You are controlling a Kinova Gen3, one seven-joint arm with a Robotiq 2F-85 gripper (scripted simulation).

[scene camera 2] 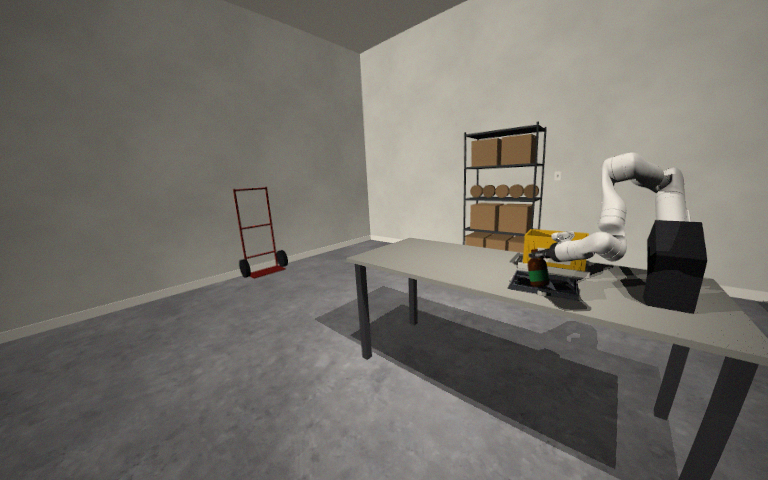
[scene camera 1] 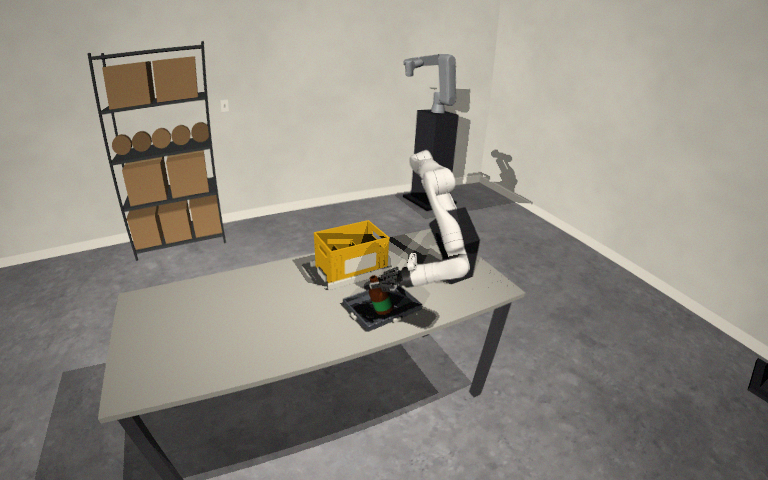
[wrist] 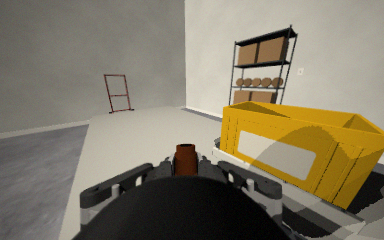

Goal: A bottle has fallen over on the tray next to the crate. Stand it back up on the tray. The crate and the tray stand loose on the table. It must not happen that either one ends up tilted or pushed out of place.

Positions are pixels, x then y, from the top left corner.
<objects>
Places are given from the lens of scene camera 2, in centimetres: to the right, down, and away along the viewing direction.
yellow crate (scene camera 2: 534, 241): 75, 1, 126
tray (scene camera 2: 565, 287): 77, 20, 105
</objects>
